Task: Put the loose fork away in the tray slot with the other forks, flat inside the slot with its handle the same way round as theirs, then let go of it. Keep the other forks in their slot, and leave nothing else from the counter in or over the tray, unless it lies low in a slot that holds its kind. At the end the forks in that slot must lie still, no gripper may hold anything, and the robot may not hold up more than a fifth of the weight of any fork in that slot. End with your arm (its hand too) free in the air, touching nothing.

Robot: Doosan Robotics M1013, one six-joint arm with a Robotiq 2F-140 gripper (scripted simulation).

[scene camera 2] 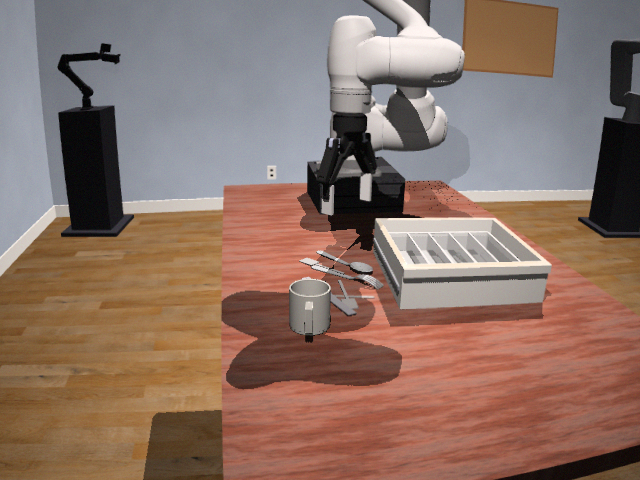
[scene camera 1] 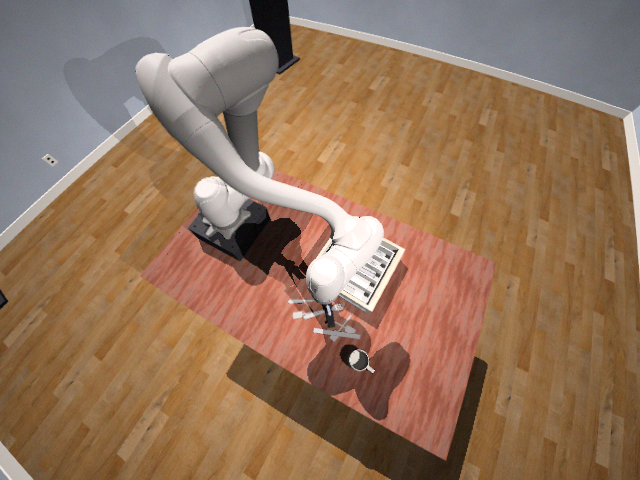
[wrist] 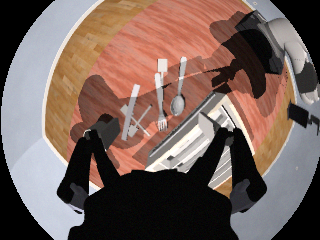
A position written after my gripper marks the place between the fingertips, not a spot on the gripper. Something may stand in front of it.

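Note:
There is a cutlery tray [scene camera 2: 483,247] here, and the wrist view lets me see the tray [wrist: 201,139] as well. I can also see my own gripper [scene camera 2: 347,206], which appears in the wrist view too, with the gripper at [wrist: 158,122].

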